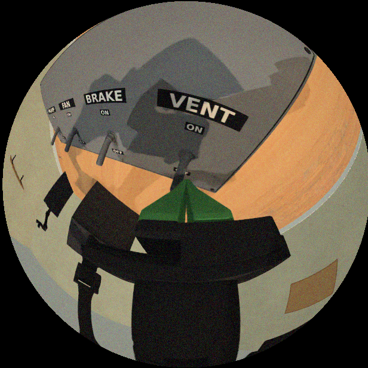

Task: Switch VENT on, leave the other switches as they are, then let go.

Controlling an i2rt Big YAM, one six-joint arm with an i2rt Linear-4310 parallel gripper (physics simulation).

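Note:
The grey panel (280,95) carries a row of toggle switches. The VENT switch (183,165) is a grey lever at the right end of the row, below its VENT label (202,109) and the ON mark (194,128). Its lever points down toward the OFF mark, which it partly covers. My gripper (185,184) is shut, with nothing between its green fingertips. The tips are right at the lower end of the VENT lever and hide part of it; whether they touch it I cannot tell.
The BRAKE switch (105,148) is left of VENT and also points down. The FAN switch (72,139) and another small switch (56,136) are farther left. The panel stands over an orange wooden table top (280,170). A brown rectangle (312,287) lies at the lower right.

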